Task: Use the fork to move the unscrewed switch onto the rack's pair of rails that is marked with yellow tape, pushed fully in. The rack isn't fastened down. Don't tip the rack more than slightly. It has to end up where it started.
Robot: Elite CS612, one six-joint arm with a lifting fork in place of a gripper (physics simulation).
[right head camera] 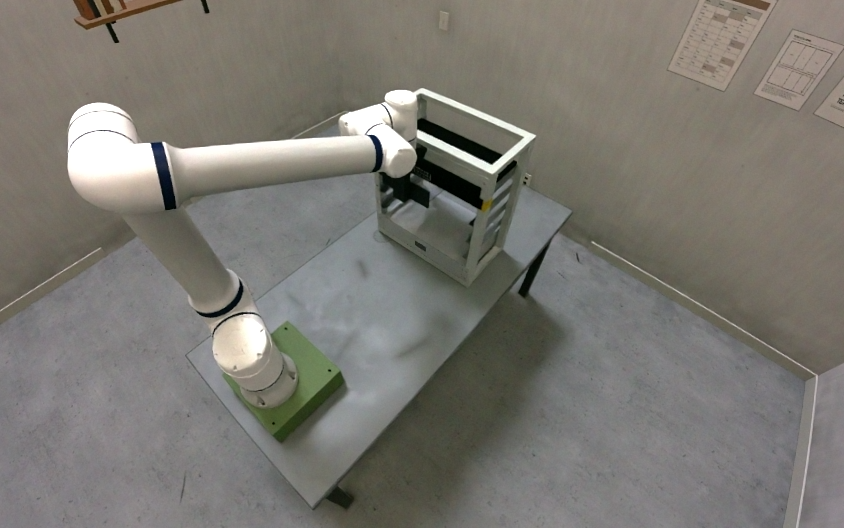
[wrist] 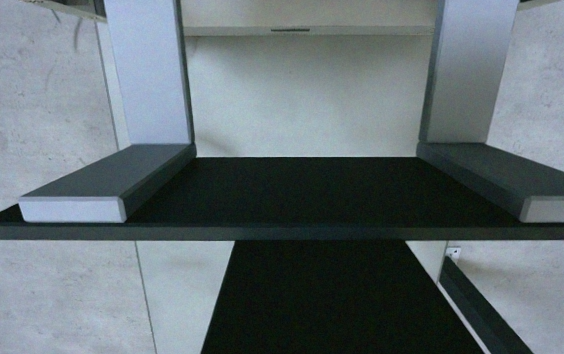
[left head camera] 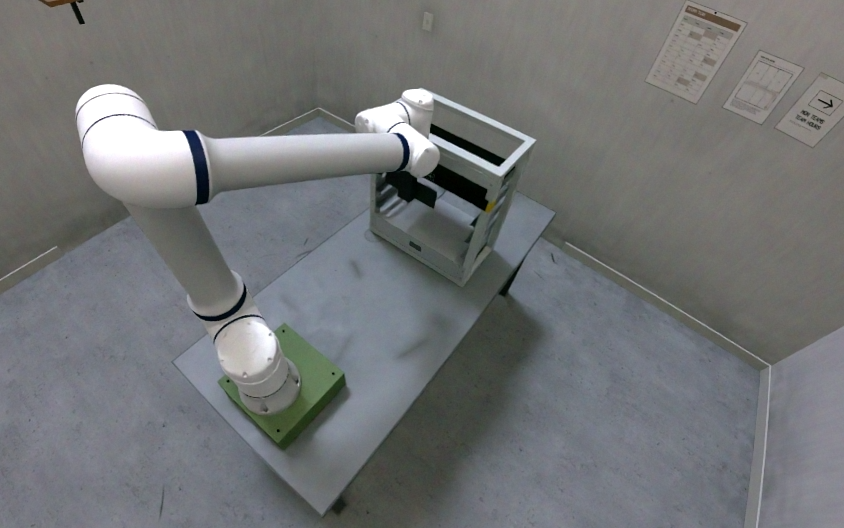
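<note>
The black switch (left head camera: 460, 186) (right head camera: 454, 183) lies inside the upper part of the light grey rack (left head camera: 478, 242) (right head camera: 476, 242) (wrist: 350, 31). Its front's right end is close beside the yellow tape (left head camera: 490, 206) (right head camera: 486, 205) on the right front post. The arm hides its left end, and its seating on the rails does not show clearly. The rack stands upright. My fork (left head camera: 425, 195) (right head camera: 418, 195) (wrist: 305, 192) is at the rack's front opening, below the switch's left part. In the wrist view two grey arms run upward out of view. Whether the fork bears the switch is unclear.
The table (left head camera: 373, 298) (right head camera: 385, 298) carries the rack at its far end and the green base block (left head camera: 311, 361) (right head camera: 308, 361) at its near end. My white forearm (left head camera: 298, 158) (right head camera: 267, 158) reaches across to the rack's front left. Walls stand behind the rack.
</note>
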